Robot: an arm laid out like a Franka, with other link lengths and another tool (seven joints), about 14 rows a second.
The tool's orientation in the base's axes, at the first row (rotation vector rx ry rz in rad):
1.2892, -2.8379, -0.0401
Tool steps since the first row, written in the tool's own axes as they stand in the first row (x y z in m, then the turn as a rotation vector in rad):
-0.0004, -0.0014, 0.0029, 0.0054, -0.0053, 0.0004
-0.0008, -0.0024, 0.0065, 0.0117, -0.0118, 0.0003
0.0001, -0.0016, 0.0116, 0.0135, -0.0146, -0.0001
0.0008, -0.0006, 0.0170, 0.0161, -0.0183, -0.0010
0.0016, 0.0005, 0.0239, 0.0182, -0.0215, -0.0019
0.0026, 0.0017, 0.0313, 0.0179, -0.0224, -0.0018
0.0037, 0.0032, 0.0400, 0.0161, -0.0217, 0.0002
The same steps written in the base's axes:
0.0012, -0.0006, -0.0029, 0.0004, -0.0075, -0.0005
0.0021, -0.0009, -0.0066, 0.0012, -0.0166, -0.0006
0.0008, -0.0010, -0.0116, 0.0021, -0.0198, -0.0002
-0.0006, -0.0008, -0.0170, 0.0032, -0.0242, 0.0006
-0.0022, -0.0006, -0.0238, 0.0043, -0.0279, 0.0014
-0.0040, -0.0004, -0.0312, 0.0051, -0.0282, 0.0013
-0.0062, -0.0001, -0.0398, 0.0057, -0.0264, -0.0007

